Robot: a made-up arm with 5 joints.
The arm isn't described. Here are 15 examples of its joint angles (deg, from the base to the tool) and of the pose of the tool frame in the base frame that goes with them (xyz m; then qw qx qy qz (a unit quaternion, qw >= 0)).
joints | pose
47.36 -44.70 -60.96 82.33 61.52 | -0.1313 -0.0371 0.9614 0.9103 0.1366 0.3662 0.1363
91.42 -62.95 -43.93 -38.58 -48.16 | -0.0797 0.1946 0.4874 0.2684 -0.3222 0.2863 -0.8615
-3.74 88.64 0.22 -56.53 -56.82 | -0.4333 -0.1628 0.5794 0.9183 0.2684 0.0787 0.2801
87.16 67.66 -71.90 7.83 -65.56 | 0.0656 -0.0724 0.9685 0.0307 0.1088 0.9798 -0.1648
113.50 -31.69 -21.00 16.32 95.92 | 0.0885 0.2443 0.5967 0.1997 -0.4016 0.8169 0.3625
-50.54 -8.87 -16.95 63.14 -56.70 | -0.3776 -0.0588 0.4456 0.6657 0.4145 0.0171 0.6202
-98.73 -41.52 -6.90 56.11 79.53 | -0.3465 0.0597 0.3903 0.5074 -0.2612 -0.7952 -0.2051
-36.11 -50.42 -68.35 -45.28 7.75 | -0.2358 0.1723 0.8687 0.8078 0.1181 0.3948 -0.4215
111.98 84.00 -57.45 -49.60 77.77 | 0.0186 0.0896 0.9269 0.0901 -0.2768 0.3453 0.8922
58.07 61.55 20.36 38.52 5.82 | -0.2731 -0.2188 0.8465 0.6868 0.3240 0.2755 0.5894
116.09 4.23 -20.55 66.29 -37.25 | -0.0272 -0.0078 0.9145 0.2353 0.5875 0.7151 -0.2969
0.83 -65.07 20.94 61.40 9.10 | -0.3131 0.1262 0.6276 0.9648 -0.1210 -0.2291 -0.0454
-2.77 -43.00 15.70 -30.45 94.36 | -0.0705 0.2867 0.7823 0.5420 -0.5733 0.3205 -0.5243
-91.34 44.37 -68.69 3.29 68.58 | -0.4819 -0.0218 0.4913 0.5156 -0.8124 -0.2595 0.0827
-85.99 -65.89 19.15 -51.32 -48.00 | -0.1554 0.1479 0.8644 0.1067 0.7323 -0.5624 -0.3687
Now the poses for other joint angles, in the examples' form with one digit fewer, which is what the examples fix.
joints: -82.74 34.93 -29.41 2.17 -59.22
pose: -0.284 -0.117 0.347 0.833 0.218 -0.203 0.467
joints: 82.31 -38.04 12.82 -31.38 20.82
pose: -0.118 0.229 0.600 0.519 -0.562 0.464 -0.447
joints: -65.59 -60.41 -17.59 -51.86 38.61
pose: -0.263 0.152 0.876 0.781 0.206 0.087 -0.582
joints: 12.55 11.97 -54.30 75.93 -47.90
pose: -0.377 -0.138 0.884 0.400 0.622 0.631 0.233
